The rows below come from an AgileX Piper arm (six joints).
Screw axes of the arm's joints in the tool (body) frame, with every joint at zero. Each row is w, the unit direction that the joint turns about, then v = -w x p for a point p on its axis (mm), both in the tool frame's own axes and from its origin. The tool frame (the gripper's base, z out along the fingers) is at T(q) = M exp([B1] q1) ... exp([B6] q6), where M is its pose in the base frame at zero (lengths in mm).
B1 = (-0.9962, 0, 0.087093, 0, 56.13, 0)
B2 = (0, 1, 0, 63.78, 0, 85.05)
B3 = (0, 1, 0, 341.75, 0, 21.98)
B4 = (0, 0, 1, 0, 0, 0)
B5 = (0, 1, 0, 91, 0, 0)
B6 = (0, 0, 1, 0, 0, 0)
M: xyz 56.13 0 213.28 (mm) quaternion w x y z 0.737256 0 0.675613 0
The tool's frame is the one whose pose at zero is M.
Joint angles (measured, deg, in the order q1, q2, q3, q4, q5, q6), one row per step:
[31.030 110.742 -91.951 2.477 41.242 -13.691]
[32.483 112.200 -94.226 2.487 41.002 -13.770]
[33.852 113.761 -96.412 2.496 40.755 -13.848]
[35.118 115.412 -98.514 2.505 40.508 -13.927]
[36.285 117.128 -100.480 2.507 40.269 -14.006]
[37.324 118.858 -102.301 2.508 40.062 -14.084]
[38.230 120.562 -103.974 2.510 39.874 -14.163]
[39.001 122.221 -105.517 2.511 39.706 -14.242]
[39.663 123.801 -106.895 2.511 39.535 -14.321]
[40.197 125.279 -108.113 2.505 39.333 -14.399]
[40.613 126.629 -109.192 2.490 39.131 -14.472]
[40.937 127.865 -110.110 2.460 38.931 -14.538]
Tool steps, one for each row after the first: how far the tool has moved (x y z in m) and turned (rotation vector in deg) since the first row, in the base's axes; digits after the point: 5 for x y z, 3 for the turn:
[0.00104 0.01380 0.00098 0.525 -0.921 1.505]
[0.00194 0.02721 0.00055 0.971 -1.674 2.924]
[0.00282 0.04007 -0.00121 1.337 -2.272 4.240]
[0.00360 0.05229 -0.00442 1.593 -2.694 5.459]
[0.00435 0.06355 -0.00876 1.746 -2.956 6.550]
[0.00513 0.07375 -0.01390 1.821 -3.100 7.510]
[0.00603 0.08284 -0.01957 1.833 -3.160 8.337]
[0.00689 0.09090 -0.02562 1.795 -3.155 9.055]
[0.00791 0.09779 -0.03176 1.733 -3.133 9.644]
[0.00906 0.10353 -0.03766 1.657 -3.108 10.114]
[0.01024 0.10829 -0.04351 1.540 -3.050 10.490]

